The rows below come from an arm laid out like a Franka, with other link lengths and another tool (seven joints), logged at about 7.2 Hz.
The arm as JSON. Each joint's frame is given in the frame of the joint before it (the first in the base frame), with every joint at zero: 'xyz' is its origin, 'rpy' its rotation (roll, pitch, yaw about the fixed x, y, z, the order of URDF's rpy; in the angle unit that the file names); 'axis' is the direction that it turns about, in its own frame. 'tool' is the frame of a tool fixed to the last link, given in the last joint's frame.
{
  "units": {
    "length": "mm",
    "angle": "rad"
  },
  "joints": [
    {
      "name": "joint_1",
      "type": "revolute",
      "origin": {
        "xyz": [
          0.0,
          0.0,
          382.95
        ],
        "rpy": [
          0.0,
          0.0,
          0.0
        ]
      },
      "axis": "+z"
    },
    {
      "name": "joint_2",
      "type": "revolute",
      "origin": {
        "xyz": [
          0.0,
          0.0,
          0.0
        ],
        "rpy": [
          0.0,
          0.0,
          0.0
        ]
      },
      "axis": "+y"
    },
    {
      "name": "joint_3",
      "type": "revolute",
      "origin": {
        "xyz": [
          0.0,
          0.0,
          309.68
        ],
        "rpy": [
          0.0,
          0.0,
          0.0
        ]
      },
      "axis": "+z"
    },
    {
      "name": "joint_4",
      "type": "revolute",
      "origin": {
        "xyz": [
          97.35,
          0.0,
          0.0
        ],
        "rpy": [
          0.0,
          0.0,
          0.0
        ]
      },
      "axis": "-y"
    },
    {
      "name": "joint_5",
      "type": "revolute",
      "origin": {
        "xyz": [
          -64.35,
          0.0,
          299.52
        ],
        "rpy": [
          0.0,
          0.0,
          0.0
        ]
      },
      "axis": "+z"
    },
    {
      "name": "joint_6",
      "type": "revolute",
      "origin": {
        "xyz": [
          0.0,
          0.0,
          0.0
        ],
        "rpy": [
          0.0,
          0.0,
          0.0
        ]
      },
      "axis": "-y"
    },
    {
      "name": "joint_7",
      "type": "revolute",
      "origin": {
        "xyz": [
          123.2,
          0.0,
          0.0
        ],
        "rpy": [
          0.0,
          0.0,
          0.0
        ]
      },
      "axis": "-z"
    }
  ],
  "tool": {
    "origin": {
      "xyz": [
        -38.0,
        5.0,
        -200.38
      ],
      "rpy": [
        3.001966,
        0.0,
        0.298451
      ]
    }
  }
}
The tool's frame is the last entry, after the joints.
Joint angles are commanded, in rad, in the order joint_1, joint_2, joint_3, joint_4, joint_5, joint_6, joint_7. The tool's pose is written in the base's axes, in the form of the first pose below.
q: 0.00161 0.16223 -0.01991 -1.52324 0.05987 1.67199 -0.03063
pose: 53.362, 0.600, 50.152, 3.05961, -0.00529, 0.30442
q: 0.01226 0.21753 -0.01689 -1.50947 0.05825 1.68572 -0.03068
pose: 54.464, 1.289, 47.807, 3.06639, 0.02177, 0.31765
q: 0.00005 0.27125 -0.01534 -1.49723 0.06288 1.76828 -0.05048
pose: 56.831, 0.631, 45.959, 3.05622, -0.01920, 0.32134
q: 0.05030 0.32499 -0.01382 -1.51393 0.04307 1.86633 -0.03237
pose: 58.678, 3.301, 43.034, 3.02824, -0.03782, 0.35561
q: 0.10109 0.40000 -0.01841 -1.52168 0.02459 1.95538 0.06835
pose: 60.296, 6.230, 39.054, 3.00979, -0.03646, 0.30537
